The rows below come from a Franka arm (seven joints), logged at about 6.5 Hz.
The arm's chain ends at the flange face. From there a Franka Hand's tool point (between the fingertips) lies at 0.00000 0.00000 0.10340 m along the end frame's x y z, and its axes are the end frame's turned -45 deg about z.
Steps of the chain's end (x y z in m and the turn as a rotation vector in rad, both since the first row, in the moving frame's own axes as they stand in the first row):
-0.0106, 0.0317, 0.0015, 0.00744, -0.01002, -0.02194
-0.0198, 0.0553, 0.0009, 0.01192, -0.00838, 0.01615
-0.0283, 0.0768, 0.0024, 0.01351, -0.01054, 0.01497
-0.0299, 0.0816, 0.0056, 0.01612, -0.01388, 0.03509
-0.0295, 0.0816, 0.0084, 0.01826, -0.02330, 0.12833
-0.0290, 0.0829, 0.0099, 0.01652, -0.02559, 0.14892
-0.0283, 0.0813, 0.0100, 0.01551, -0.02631, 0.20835
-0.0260, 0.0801, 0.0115, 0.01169, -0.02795, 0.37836
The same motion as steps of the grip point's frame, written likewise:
-0.0301, 0.0136, 0.0015, 0.01235, -0.00182, -0.02194
-0.0528, 0.0236, 0.0009, 0.01435, 0.00250, 0.01615
-0.0741, 0.0325, 0.0024, 0.01701, 0.00210, 0.01497
-0.0786, 0.0344, 0.0056, 0.02121, 0.00158, 0.03509
-0.0787, 0.0338, 0.0084, 0.02939, -0.00356, 0.12833
-0.0796, 0.0350, 0.0099, 0.02978, -0.00641, 0.14892
-0.0780, 0.0344, 0.0100, 0.02957, -0.00764, 0.20835
-0.0756, 0.0352, 0.0115, 0.02803, -0.01150, 0.37836

